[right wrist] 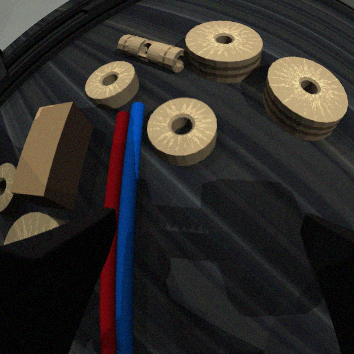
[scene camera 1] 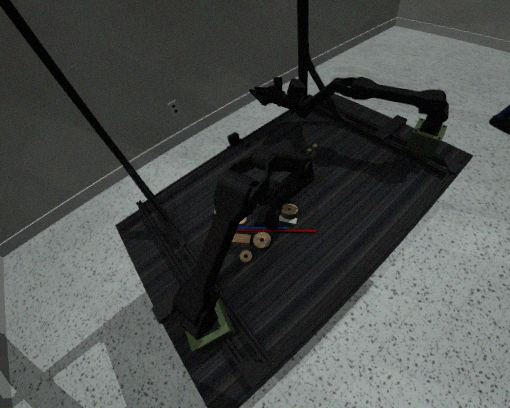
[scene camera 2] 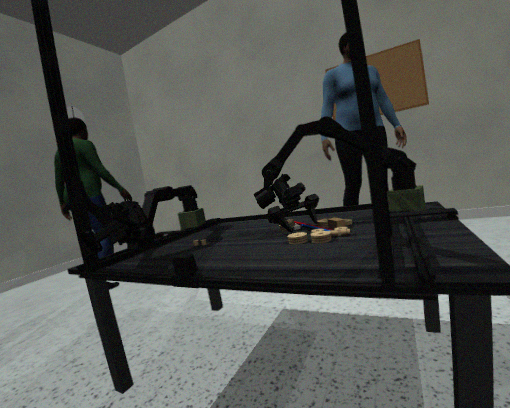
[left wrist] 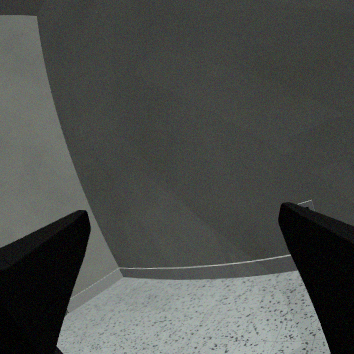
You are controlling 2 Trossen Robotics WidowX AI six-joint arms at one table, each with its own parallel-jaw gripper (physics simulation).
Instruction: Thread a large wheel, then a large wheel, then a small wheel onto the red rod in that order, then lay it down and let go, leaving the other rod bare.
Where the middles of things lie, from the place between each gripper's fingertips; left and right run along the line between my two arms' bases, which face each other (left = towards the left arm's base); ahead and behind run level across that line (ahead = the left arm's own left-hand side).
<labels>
I see the blue rod (right wrist: 128, 193) 51 cm ahead of my left hand, 38 cm to the right of it and 15 cm below it. Also, from my left hand: red rod (right wrist: 114, 175): 55 cm ahead, 35 cm to the right, 15 cm below; wooden block (right wrist: 48, 170): 51 cm ahead, 46 cm to the right, 14 cm below.
Right now my right hand is 40 mm short of the blue rod, 20 mm to the left of it and 10 mm above it. The rest, counted from my right hand: red rod (80 mm ahead, 10 mm to the left, 10 mm below); then wooden block (100 mm to the right, 40 mm ahead).
</labels>
